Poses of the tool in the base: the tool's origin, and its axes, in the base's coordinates. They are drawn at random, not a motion.
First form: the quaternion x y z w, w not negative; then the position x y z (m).
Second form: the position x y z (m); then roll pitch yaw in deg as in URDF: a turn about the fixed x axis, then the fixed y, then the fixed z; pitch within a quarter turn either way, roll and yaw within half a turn. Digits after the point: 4 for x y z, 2 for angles.
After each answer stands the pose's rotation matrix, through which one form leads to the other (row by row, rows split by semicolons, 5 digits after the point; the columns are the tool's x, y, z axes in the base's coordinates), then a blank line. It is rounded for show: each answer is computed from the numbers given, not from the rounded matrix.
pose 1, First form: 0.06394 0.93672 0.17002 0.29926 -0.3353 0.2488 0.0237
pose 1, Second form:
-0.3353 0.2488 0.0237 154.94 32.61 164.75
-0.81271 0.01803 0.58239; 0.22155 0.93401 0.28025; -0.53891 0.35679 -0.76307

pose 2, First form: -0.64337 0.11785 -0.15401 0.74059 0.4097 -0.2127 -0.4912
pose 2, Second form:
0.4097 -0.2127 -0.4912 -81.70 -1.35 -22.33
0.92479 0.07647 0.37273; -0.37976 0.12472 0.91664; 0.02361 -0.98924 0.14438

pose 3, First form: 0.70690 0.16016 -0.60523 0.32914 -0.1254 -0.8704 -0.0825
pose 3, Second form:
-0.1254 -0.8704 -0.0825 100.58 73.97 -38.52
0.21609 0.62485 -0.75025; -0.17198 -0.73203 -0.65921; -0.96111 0.27147 -0.05072

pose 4, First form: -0.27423 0.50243 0.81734 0.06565 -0.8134 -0.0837 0.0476
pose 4, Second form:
-0.8134 -0.0837 0.0476 66.30 30.95 -168.69
-0.84097 -0.38288 -0.38231; -0.16825 -0.48650 0.85733; -0.51425 0.78531 0.34472

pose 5, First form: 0.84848 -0.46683 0.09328 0.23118 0.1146 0.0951 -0.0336
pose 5, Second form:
0.1146 0.0951 -0.0336 160.78 -21.97 -53.87
0.54673 -0.83533 -0.05755; -0.74907 -0.45725 -0.47940; 0.37414 0.30521 -0.87571

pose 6, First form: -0.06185 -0.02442 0.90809 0.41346 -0.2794 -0.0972 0.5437
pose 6, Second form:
-0.2794 -0.0972 0.5437 -5.50 5.29 130.79
-0.65045 -0.74790 -0.13252; 0.75394 -0.65691 0.00679; -0.09214 -0.09550 0.99116

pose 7, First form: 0.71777 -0.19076 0.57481 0.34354 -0.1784 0.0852 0.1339
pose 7, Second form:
-0.1784 0.0852 0.1339 110.64 -72.98 24.44
0.26642 -0.66878 0.69409; 0.12110 -0.69118 -0.71246; 0.95622 0.27386 -0.10316

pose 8, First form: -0.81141 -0.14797 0.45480 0.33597 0.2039 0.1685 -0.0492
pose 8, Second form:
0.2039 0.1685 -0.0492 -117.94 39.69 45.17
0.54252 -0.06547 -0.83749; 0.54573 -0.73046 0.41063; -0.63863 -0.67981 -0.36056

